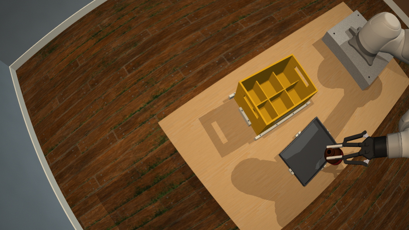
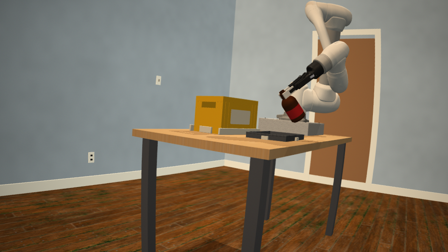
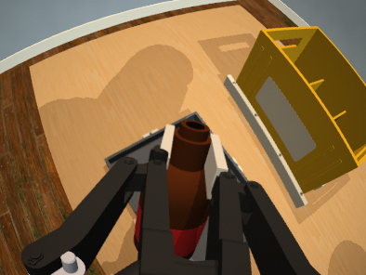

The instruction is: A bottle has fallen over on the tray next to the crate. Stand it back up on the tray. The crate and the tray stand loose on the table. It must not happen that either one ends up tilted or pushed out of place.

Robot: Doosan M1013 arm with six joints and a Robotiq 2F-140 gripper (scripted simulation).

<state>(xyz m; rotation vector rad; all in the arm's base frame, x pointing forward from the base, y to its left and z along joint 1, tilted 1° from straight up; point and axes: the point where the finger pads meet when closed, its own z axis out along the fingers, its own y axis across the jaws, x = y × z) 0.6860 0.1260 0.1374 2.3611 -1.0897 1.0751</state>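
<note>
My gripper is now 10 mm past the bottle, 20 mm to the right of it and 50 mm above it. From my hand the other things lie so: yellow crate (50 mm behind, 320 mm to the right, 130 mm below); dark grey tray (10 mm behind, 40 mm to the right, 200 mm below).
</note>
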